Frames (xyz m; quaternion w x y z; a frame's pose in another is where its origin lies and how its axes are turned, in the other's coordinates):
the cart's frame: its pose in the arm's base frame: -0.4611 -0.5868 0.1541 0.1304 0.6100 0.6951 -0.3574
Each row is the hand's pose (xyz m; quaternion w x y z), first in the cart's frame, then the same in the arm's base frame.
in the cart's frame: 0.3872 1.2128 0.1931 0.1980 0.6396 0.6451 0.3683
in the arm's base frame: 0.5454 -0.4208 -0.6318 0.6811 -0.6907 0.2315 0.0738
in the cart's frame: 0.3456 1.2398 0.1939 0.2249 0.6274 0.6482 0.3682
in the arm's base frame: 0.5798 -0.4527 -0.6158 0.6724 -0.7066 0.2080 0.0731
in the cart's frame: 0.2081 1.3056 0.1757 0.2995 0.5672 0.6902 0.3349
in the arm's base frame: 0.6769 -0.5445 -0.5402 0.6670 -0.7361 0.1088 0.0366
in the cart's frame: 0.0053 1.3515 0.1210 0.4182 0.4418 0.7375 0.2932
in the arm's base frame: 0.7790 -0.6617 -0.3916 0.6228 -0.7801 -0.0501 -0.0315
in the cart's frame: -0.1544 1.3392 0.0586 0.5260 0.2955 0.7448 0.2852
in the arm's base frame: 0.8187 -0.7413 -0.2446 0.5274 -0.8238 -0.1832 -0.0981
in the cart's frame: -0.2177 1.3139 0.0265 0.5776 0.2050 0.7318 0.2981
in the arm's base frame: 0.8171 -0.7681 -0.1741 0.4519 -0.8478 -0.2418 -0.1363
